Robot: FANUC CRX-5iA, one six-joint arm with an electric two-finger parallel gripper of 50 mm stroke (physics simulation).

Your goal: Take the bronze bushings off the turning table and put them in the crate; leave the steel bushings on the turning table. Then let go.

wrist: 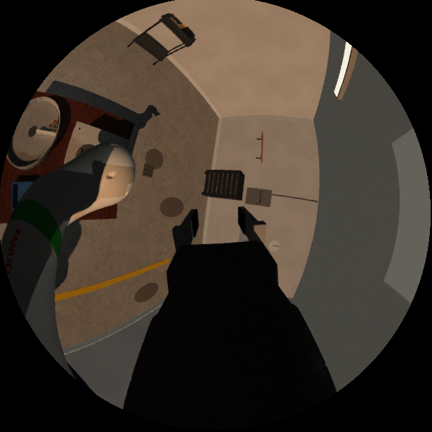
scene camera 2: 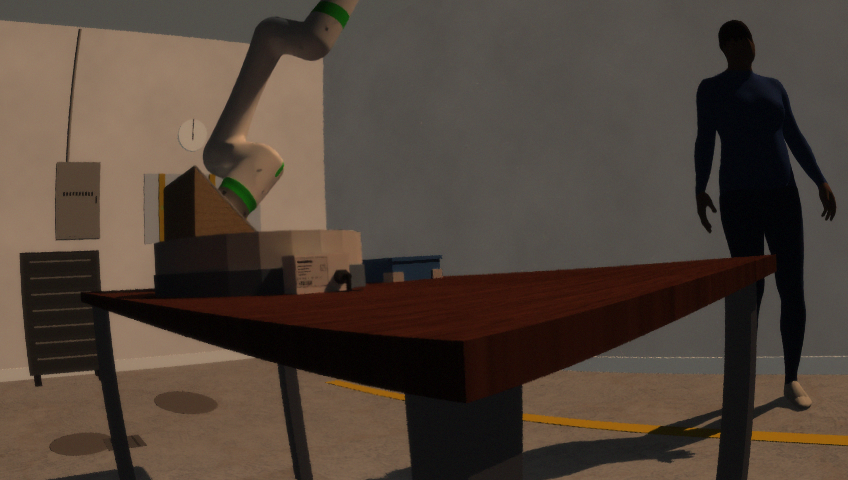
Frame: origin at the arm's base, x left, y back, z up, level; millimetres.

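Seen in the pictures: arm's base, link origin: (scene camera 2: 221, 216).
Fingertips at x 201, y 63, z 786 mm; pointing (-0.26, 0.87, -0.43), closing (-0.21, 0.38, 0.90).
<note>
Pixels of each thing's top centre, then the offset from my fingertips to it. "spot": a spot on its surface instead. Level surfaces: height alone.
- crate, top centre: (scene camera 2: 388, 258) dz -929, dx +66, dy -487 mm
- labelled box, surface spot: (scene camera 2: 306, 273) spot: dz -949, dx -296, dy -793 mm
- dark red table, surface height: dz -979 mm
The turning table (scene camera 2: 255, 255) (wrist: 25, 147) is a large pale round disc with a dark hub, at the left edge of the wrist view; scene camera 2 shows its side. A small cluster of bushings (wrist: 53, 124) lies on it near the rim, some orange-brown; they are too small to count or sort surely. The crate (scene camera 2: 414, 268) (wrist: 21, 192) is blue and stands beyond the turning table in scene camera 2, partly hidden by the arm in the wrist view; its inside is hidden. My gripper (wrist: 217, 216) is open and empty, high up and far from both; it is out of scene camera 2.
The arm (scene camera 2: 242, 89) (wrist: 82, 185) rises behind the turning table by a wooden wedge (scene camera 2: 199, 205). A labelled box (scene camera 2: 306, 273) stands beside the turning table on the dark red table (scene camera 2: 476, 303) (wrist: 75, 107). A person (scene camera 2: 751, 130) stands beyond the table at right.
</note>
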